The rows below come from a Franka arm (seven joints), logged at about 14 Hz.
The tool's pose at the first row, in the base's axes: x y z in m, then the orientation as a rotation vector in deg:
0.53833, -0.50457, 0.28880, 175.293, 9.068, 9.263
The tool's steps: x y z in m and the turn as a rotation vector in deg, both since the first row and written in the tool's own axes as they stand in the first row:
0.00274, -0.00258, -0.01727, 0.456, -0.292, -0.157
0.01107, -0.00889, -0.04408, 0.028, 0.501, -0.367
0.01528, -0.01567, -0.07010, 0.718, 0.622, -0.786
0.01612, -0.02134, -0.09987, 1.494, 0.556, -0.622
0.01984, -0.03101, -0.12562, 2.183, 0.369, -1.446
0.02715, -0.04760, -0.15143, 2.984, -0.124, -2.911
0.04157, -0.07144, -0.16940, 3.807, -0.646, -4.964
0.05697, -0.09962, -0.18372, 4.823, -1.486, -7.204
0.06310, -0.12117, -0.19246, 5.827, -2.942, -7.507
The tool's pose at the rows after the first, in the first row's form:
0.53891, -0.50054, 0.30600, 175.735, 9.350, 8.792
0.54361, -0.49157, 0.33293, 175.255, 9.662, 10.008
0.54427, -0.48262, 0.35863, 175.879, 10.403, 10.151
0.54130, -0.47488, 0.38779, 176.676, 10.253, 10.039
0.54122, -0.46314, 0.41294, 177.249, 11.607, 9.681
0.54401, -0.44414, 0.43797, 177.825, 13.960, 8.800
0.55396, -0.41773, 0.45536, 178.274, 17.241, 7.827
0.56485, -0.38716, 0.46890, -178.548, -20.816, -6.316
0.56783, -0.36454, 0.47648, -177.658, -21.171, -3.915

